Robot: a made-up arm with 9 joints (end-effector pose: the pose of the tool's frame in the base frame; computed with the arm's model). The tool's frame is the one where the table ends.
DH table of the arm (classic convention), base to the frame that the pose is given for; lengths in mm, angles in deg. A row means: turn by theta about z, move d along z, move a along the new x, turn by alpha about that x. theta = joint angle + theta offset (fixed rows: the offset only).
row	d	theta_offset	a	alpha
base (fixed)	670	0	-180	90
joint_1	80	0	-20	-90
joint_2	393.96	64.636	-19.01	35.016
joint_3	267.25	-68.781	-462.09	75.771
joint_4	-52.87	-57.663	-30	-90
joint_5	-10	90	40	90
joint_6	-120	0	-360	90
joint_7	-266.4	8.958	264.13	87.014
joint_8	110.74	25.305	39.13	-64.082
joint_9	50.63	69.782	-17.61	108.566
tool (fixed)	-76.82	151.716	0	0
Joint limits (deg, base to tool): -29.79..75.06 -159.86..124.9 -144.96..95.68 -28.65..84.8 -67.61..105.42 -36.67..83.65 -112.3..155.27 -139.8..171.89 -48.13..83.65
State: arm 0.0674 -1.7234 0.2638 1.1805 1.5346 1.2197 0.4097 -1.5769 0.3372
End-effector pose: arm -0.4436 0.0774 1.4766 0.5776 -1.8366 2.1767
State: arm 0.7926 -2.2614 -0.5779 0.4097 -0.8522 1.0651 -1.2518 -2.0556 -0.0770
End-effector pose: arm -0.6062 -0.2332 2.0490 -0.7706 -0.8353 -0.1909
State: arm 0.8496 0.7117 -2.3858 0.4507 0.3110 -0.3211 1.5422 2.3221 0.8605
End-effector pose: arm -0.4679 0.1035 1.3768 -1.4575 -0.4473 0.5716
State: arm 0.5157 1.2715 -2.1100 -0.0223 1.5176 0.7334 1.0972 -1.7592 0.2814
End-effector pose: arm -0.4250 0.2736 0.9694 1.3176 -0.7569 1.5144
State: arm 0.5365 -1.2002 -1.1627 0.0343 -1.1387 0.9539 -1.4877 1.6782 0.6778
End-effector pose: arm -0.0163 -0.0837 2.1309 -2.2767 -1.5279 -0.3975
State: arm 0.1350 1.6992 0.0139 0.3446 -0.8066 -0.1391 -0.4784 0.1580 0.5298
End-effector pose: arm -0.4662 -0.2511 1.9368 0.8856 -2.4035 0.1634
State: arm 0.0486 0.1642 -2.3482 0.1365 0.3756 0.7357 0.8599 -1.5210 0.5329
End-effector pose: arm 0.0886 0.1601 1.2753 0.7377 -0.7475 -0.5208
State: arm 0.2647 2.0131 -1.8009 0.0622 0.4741 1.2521 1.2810 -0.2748 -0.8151
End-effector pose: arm -0.8072 -0.2136 1.0740 1.4416 0.6785 2.1497
